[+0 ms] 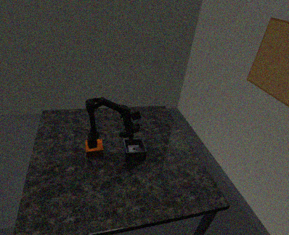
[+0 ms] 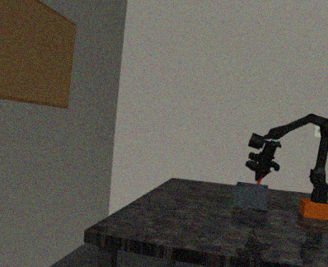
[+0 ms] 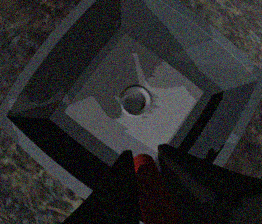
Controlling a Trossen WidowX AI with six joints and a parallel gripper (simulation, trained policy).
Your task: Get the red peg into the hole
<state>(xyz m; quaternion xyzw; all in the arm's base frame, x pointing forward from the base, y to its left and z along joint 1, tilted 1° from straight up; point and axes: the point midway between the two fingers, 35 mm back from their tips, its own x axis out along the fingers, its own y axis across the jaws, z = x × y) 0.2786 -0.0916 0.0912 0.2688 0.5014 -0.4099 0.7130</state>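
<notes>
Right now the red peg is 20 mm to the left of my gripper tip, 20 mm above it and 10 mm behind it. Round my gripper tip: grey box (100 mm below, 30 mm to the right, 10 mm ahead).
</notes>
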